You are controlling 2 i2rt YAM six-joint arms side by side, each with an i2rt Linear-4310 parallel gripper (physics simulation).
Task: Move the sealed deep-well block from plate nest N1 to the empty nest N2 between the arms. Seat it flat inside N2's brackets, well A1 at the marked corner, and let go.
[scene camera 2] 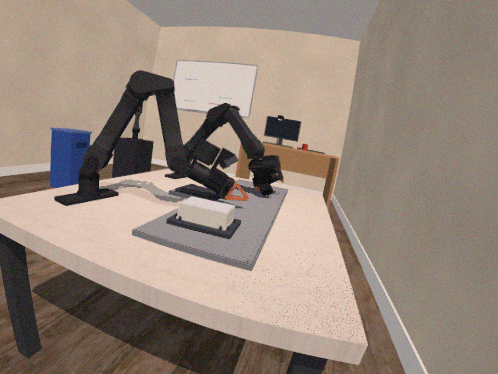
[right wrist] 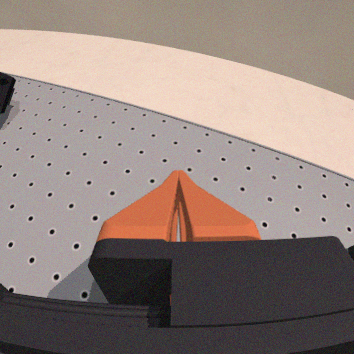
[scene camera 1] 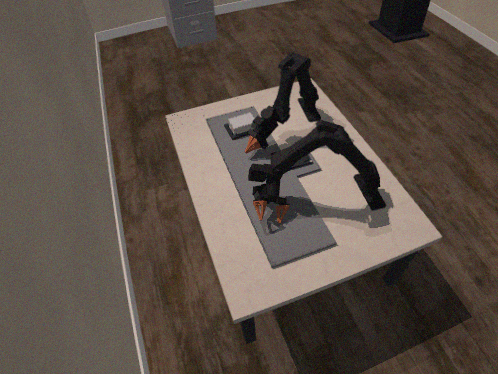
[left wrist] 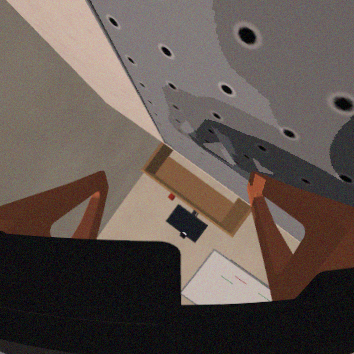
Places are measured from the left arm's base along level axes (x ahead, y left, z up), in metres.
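Where they show: left gripper, fingertip midpoint: point(scene camera 2: 274, 185) point(scene camera 1: 270, 221) point(left wrist: 177, 178); right gripper, fingertip midpoint: point(scene camera 2: 247, 198) point(right wrist: 177, 178) point(scene camera 1: 245, 152); left arm's base, link origin: point(scene camera 2: 180, 176) point(scene camera 1: 369, 191); right arm's base, link origin: point(scene camera 2: 88, 197) point(scene camera 1: 309, 109).
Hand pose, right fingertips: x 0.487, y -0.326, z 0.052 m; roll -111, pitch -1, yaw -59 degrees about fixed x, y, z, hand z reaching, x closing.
Each offset is from my right fingertips to the top centre of the thing. "pt": to the spot under its first point. Level surfaces: height alone.
The white deep-well block @[0.032 m back, 0.214 m right, 0.015 m up] point(scene camera 1: 241, 121) point(scene camera 2: 205, 212) sits in the dark nest N1 @[pt 0.051 m ahead, 0.238 m right, 0.027 m down] point(scene camera 2: 231, 231) at the far end of the grey board in scene camera 1. N2 @[0.207 m back, 0.061 m left, 0.021 m down] point(scene camera 1: 303, 162) point(scene camera 2: 186, 191) is a dark nest between the arms, partly hidden by them; its brackets and marked corner cannot be made out. My right gripper point(scene camera 1: 248, 151) point(scene camera 2: 246, 199) point(right wrist: 177, 178) is shut and empty, its fingertips together above the board, near N1 but apart from the block. My left gripper point(scene camera 1: 270, 220) point(left wrist: 177, 178) is open and empty, low over the board's nearer part in scene camera 1.
The perforated grey board @[0.039 m down] point(scene camera 1: 300, 240) point(scene camera 2: 165, 231) point(right wrist: 125, 150) lies on the pale table @[0.052 m down] point(scene camera 1: 210, 210) point(scene camera 2: 300, 280). The left forearm passes close to N2 in scene camera 1. A dark part @[pt 0.002 m back, 0.216 m left, 0.001 m down] point(right wrist: 5, 92) shows at the left edge of the right wrist view.
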